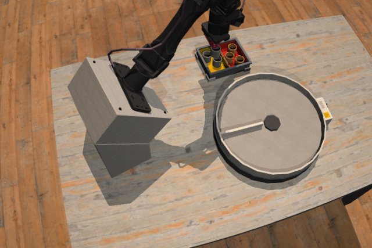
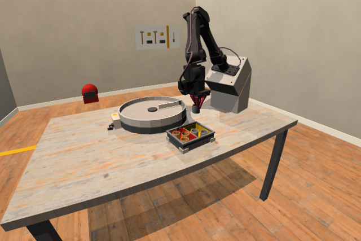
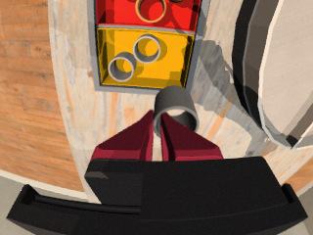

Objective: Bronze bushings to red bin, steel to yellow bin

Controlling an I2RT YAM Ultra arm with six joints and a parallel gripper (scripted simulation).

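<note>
My gripper is now 20 mm short of the yellow bin, 20 mm to the right of it and 140 mm above it. Round my hand: red bin: 110 mm ahead, 20 mm to the left, 140 mm below; turntable: 100 mm ahead, 330 mm to the right, 100 mm below; two-part bin tray: 60 mm ahead, 20 mm to the left, 130 mm below.
</note>
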